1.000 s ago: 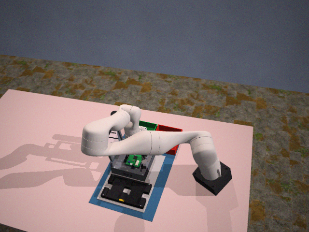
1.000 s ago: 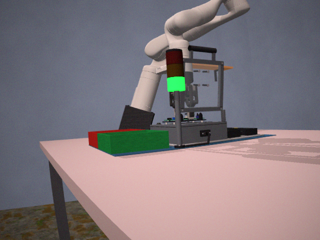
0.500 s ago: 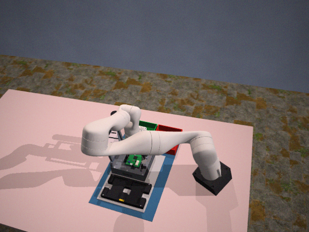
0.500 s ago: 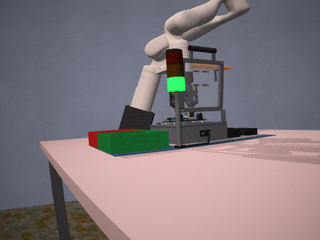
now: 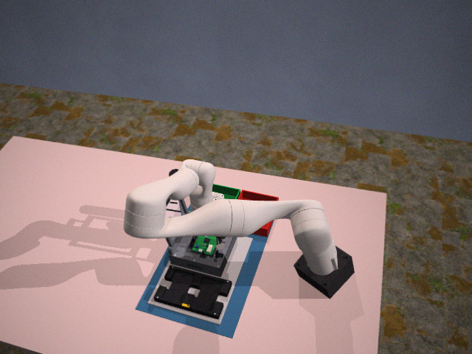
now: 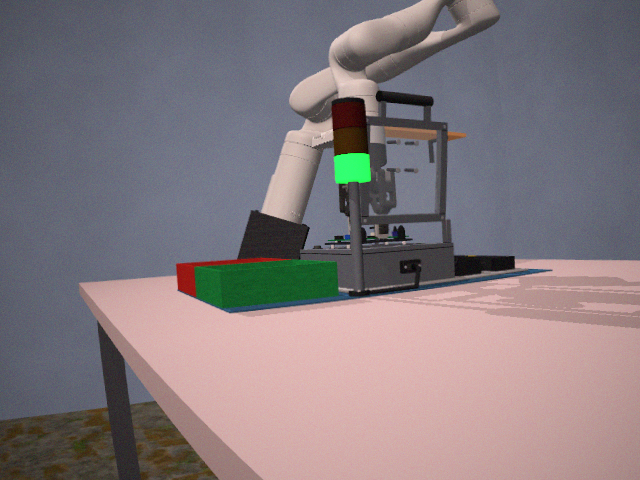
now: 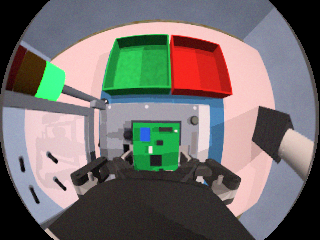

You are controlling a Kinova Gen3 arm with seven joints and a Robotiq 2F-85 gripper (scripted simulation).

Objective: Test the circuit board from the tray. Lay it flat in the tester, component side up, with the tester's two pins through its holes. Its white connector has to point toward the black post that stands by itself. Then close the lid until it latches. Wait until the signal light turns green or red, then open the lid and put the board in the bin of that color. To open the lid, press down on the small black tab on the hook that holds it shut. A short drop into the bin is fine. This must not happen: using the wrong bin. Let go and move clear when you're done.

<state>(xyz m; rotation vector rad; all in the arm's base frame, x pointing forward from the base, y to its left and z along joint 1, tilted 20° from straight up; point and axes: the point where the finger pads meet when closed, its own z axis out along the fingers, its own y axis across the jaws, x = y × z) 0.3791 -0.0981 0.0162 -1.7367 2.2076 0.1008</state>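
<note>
Right now my hand is 1 cm above the green circuit board. Round my hand: tester lid: 11 cm ahead, 10 cm above, 2 cm to the right; then green bin: 21 cm to the right, 7 cm below; then red bin: 17 cm to the right, 14 cm behind, 7 cm below.
</note>
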